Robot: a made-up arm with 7 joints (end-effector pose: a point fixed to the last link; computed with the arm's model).
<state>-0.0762 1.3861 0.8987 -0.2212 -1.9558 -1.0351 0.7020</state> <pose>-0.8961 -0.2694 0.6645 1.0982 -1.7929 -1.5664</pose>
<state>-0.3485 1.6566 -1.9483 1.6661 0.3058 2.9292 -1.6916</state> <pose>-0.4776 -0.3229 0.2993 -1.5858 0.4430 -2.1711</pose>
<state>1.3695 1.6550 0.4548 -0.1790 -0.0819 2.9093 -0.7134</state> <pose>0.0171 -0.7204 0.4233 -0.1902 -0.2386 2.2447</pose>
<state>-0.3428 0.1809 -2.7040 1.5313 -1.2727 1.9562 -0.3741</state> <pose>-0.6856 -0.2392 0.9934 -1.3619 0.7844 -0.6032</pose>
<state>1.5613 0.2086 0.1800 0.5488 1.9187 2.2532 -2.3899</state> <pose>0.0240 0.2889 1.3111 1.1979 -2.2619 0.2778</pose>
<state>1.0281 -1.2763 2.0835 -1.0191 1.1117 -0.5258 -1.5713</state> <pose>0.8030 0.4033 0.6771 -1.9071 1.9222 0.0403</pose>
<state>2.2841 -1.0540 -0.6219 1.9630 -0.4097 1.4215 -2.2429</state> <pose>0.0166 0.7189 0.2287 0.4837 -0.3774 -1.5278</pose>
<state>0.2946 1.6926 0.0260 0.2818 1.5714 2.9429 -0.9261</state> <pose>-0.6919 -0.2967 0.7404 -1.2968 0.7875 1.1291</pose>
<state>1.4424 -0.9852 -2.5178 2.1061 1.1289 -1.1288 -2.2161</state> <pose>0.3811 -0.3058 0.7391 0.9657 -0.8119 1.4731</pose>
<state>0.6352 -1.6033 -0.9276 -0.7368 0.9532 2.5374 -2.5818</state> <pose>0.4594 0.4241 0.8295 1.9433 2.0175 -0.4682</pose>
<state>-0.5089 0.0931 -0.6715 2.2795 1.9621 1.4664 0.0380</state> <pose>0.0838 -0.5021 0.4483 0.3771 -1.3524 -2.7771</pose>
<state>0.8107 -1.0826 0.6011 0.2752 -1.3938 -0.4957 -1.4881</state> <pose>0.6879 0.5956 0.9195 -0.5795 0.4974 2.1756</pose>
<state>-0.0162 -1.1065 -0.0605 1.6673 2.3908 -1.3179 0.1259</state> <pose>0.5610 0.1065 0.2079 2.6829 0.8496 -0.1749</pose>
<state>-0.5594 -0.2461 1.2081 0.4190 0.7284 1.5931 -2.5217</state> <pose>0.3999 -0.1695 1.3843 -1.5997 -2.3352 0.7958</pose>
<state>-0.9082 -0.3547 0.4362 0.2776 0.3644 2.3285 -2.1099</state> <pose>0.0765 -0.4098 1.3007 -2.8398 -0.9737 -0.2414</pose>
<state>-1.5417 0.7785 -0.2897 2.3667 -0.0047 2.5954 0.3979</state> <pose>-0.2615 -0.2484 0.9622 -2.0667 -2.2501 -0.6692</pose>
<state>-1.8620 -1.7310 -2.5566 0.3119 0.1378 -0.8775 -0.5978</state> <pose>-0.4978 -0.7693 0.7507 -0.2130 2.4564 -1.6396</pose>
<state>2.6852 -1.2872 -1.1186 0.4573 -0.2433 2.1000 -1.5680</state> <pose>-0.7042 0.5230 0.8273 0.2366 1.5426 -0.3257</pose>
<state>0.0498 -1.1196 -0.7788 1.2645 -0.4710 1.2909 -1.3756</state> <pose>0.7911 -0.4588 0.5070 -0.8148 0.4108 1.7359</pose>
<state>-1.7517 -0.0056 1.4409 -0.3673 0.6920 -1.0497 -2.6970</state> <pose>-0.0720 0.0517 1.5176 0.9178 0.0150 -2.8549</pose>
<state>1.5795 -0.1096 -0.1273 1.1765 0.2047 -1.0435 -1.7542</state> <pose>0.1688 0.6720 0.9013 -0.7337 -1.0680 -2.5761</pose>
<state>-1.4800 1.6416 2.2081 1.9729 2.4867 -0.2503 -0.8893</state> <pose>0.3258 0.0834 0.0392 1.0187 -0.0033 0.3752</pose>
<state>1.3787 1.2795 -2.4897 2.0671 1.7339 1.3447 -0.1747</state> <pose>0.3125 -0.1435 0.1134 0.9250 -0.0059 -2.8042</pose>
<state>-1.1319 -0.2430 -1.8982 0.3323 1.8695 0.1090 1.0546</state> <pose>-0.2777 -0.3925 1.5448 -0.2086 -2.0398 -1.8677</pose>
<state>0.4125 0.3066 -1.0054 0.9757 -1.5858 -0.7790 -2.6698</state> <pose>0.0923 -0.5279 1.4026 0.3898 0.6923 0.9812</pose>
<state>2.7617 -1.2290 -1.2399 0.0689 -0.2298 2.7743 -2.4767</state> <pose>-0.6418 0.2470 0.9162 0.6719 1.8486 1.3096</pose>
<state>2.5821 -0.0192 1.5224 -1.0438 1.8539 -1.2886 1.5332</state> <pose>0.4591 0.2844 1.1706 -1.0975 -0.7047 -1.3085</pose>
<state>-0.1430 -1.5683 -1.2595 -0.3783 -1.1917 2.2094 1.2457</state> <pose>0.6998 0.1710 0.5159 -0.2847 -1.4277 1.7938</pose>
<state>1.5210 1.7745 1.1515 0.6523 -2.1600 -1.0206 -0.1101</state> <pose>-0.1970 -0.8922 0.5490 1.0534 -1.6340 -0.3603</pose>
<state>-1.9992 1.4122 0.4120 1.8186 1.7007 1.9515 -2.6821</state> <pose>-0.0049 -0.0405 1.1283 -2.6959 0.0776 0.0948</pose>
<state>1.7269 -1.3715 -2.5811 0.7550 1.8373 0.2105 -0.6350</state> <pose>0.3114 0.7467 1.1413 -0.1188 -1.3446 1.6942</pose>
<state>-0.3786 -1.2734 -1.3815 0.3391 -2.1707 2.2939 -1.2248</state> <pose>0.6842 -0.4692 0.5832 0.0898 -1.4900 -2.1309</pose>
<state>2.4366 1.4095 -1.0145 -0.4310 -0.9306 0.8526 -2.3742</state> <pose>0.4488 -0.8056 0.5282 -0.8419 -1.1147 0.8234</pose>
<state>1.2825 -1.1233 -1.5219 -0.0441 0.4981 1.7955 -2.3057</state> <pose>0.1559 0.6979 1.1015 1.7809 0.9829 -0.8380</pose>
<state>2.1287 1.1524 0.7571 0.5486 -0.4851 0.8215 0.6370</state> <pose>0.2862 -0.7512 1.1834 -2.6660 0.8318 -0.1544</pose>
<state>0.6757 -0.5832 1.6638 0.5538 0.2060 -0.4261 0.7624</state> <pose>0.0489 0.6019 1.2931 0.9962 0.5847 1.4275</pose>
